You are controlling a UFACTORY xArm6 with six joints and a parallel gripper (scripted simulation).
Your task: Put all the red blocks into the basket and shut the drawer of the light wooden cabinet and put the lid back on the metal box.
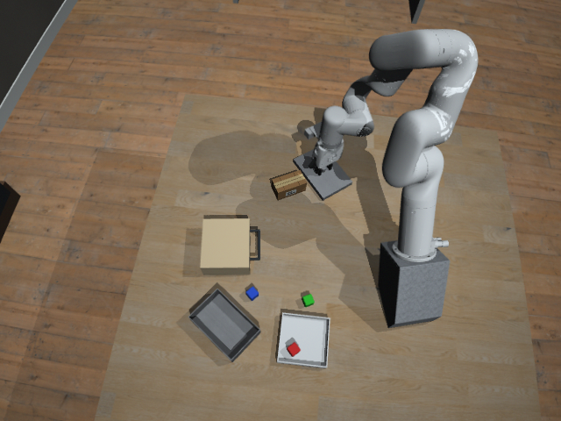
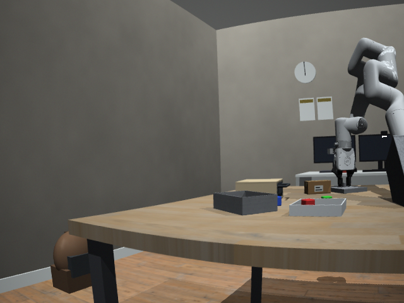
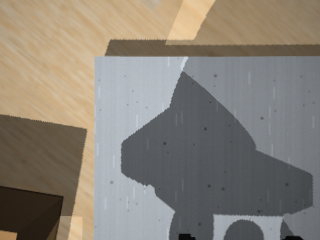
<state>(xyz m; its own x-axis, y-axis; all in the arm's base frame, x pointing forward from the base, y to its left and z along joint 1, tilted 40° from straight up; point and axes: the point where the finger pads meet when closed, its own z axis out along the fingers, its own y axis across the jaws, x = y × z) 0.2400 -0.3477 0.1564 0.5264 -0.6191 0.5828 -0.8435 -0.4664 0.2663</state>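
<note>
The grey lid is 30 mm below my hand. From my hand the other things lie so: light wooden cabinet 320 mm ahead, 310 mm to the left, 10 mm below; brown cardboard box 120 mm ahead, 70 mm to the left, 10 mm below; drawer 310 mm ahead, 310 mm to the left, 10 mm below.
</note>
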